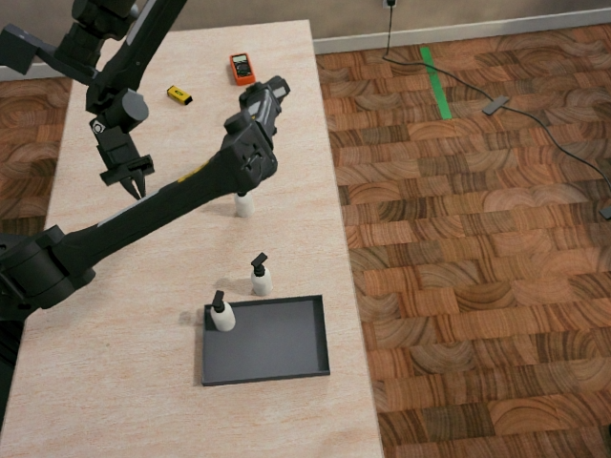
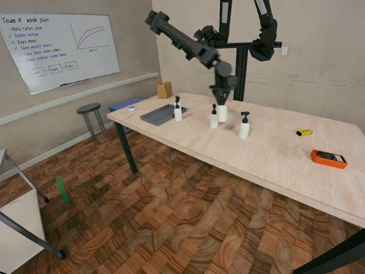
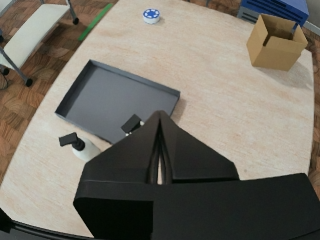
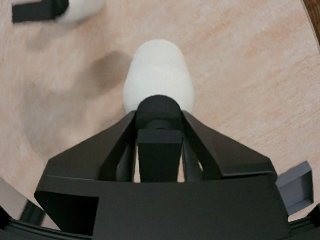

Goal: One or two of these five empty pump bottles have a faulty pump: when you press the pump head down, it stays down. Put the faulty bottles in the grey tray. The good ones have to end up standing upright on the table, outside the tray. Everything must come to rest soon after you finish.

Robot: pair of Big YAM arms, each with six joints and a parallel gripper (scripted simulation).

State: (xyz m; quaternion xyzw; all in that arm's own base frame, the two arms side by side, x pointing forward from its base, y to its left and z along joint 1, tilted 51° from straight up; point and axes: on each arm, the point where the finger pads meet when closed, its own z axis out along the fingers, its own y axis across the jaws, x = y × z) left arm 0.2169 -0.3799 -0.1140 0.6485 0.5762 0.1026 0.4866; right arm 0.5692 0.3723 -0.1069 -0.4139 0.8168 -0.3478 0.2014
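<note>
The grey tray is 1 cm ahead of my right hand, 47 cm to the right of it and 17 cm below it. From my right hand the other things lie so: orange multimeter (8 cm behind, 52 cm to the left, 16 cm below).
</note>
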